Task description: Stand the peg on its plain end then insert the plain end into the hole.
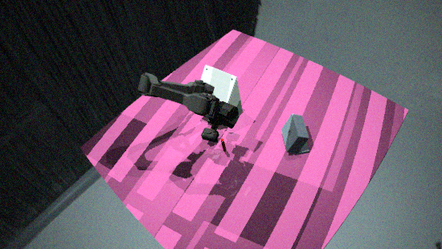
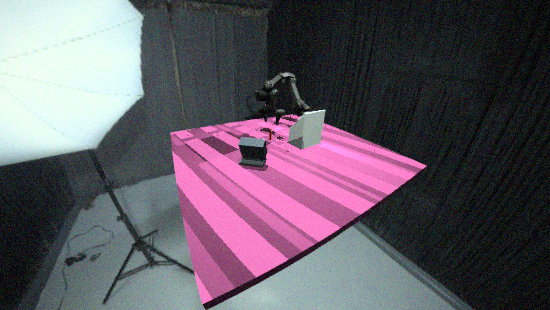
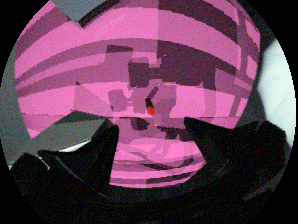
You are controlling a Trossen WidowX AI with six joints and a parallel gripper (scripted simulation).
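Now: gripper tip 6 cm above the peg. The rest, counted from my gripper tip: grey sloped panel: 24 cm ahead, 21 cm to the left, 5 cm below.
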